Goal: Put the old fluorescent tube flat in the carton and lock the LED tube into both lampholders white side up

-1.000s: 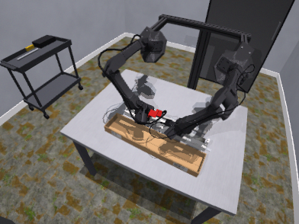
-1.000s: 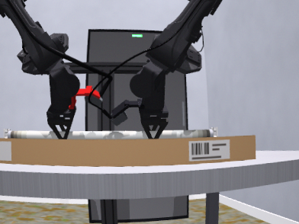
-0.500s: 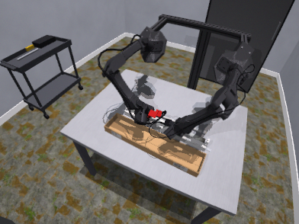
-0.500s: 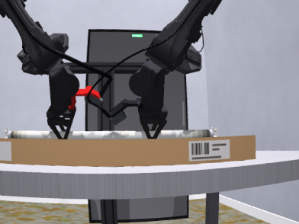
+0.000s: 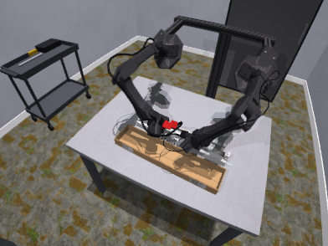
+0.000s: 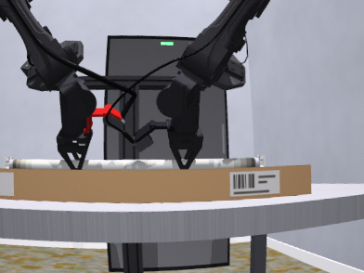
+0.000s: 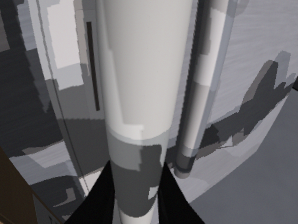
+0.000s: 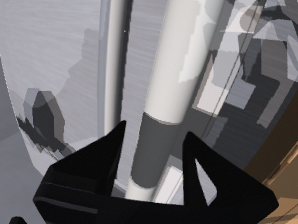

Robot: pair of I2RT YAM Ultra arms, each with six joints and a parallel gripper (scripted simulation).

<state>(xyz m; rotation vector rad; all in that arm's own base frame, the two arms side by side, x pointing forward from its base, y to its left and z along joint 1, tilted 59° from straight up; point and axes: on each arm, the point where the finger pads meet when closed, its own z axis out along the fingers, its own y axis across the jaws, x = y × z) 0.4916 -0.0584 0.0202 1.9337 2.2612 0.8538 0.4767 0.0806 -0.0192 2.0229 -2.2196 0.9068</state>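
Now: right hand 1 cm short of the old fluorescent tube and 12 cm to the right of it. From my right hand the other things lie so: light fixture (1 cm ahead, 12 cm to the left, 1 cm below); then carton (16 cm ahead, 11 cm to the left, 4 cm below); then LED tube (9 cm behind, 10 cm to the left, 5 cm below).
The old fluorescent tube lies 12 cm to the right of my left hand and 1 cm behind it. Also, from my left hand: light fixture: 12 cm to the right, 1 cm below; then carton: 15 cm ahead, 13 cm to the right, 4 cm below; then LED tube: 14 cm to the right, 10 cm behind, 5 cm below.
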